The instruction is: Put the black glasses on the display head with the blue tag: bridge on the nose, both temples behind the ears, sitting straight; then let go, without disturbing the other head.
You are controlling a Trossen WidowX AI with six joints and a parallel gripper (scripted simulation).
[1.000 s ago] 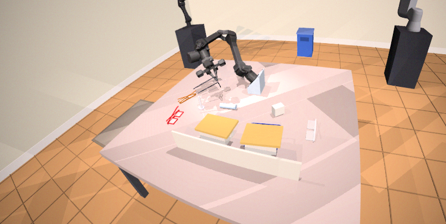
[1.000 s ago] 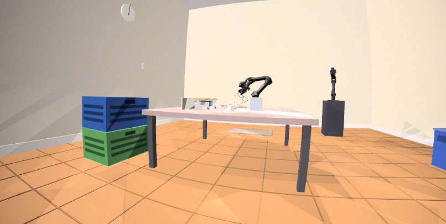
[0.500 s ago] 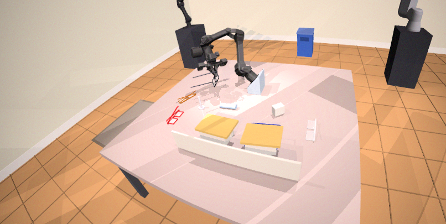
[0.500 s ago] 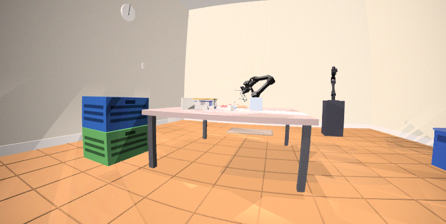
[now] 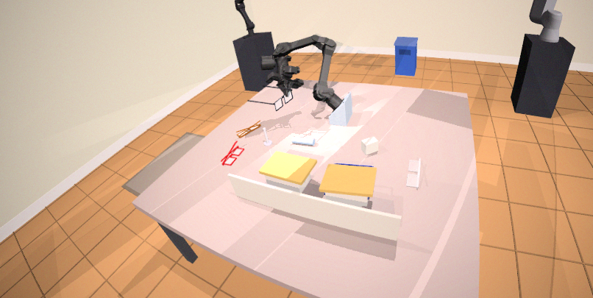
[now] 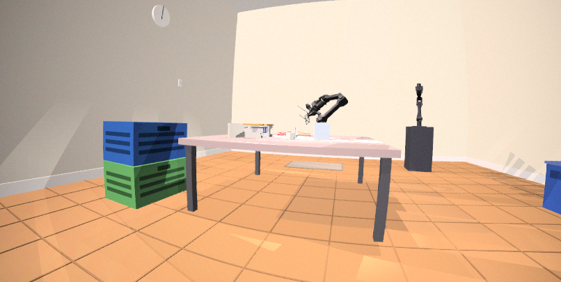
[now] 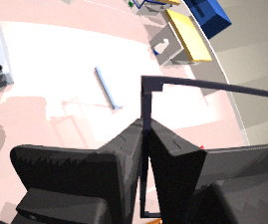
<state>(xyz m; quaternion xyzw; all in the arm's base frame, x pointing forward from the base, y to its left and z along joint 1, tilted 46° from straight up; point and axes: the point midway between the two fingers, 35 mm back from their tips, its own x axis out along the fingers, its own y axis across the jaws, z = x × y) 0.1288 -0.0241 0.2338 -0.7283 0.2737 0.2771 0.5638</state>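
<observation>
My gripper tip is now 17 cm above the pale blue cylinder, 10 cm to the right of it and 7 cm short of it. Also, from my gripper tip: round stand 16 cm below, 13 cm ahead, 7 cm to the right; then white cube 39 cm to the left, 16 cm below, 2 cm ahead; then low white wall 43 cm ahead, 32 cm to the left, 13 cm below.
</observation>
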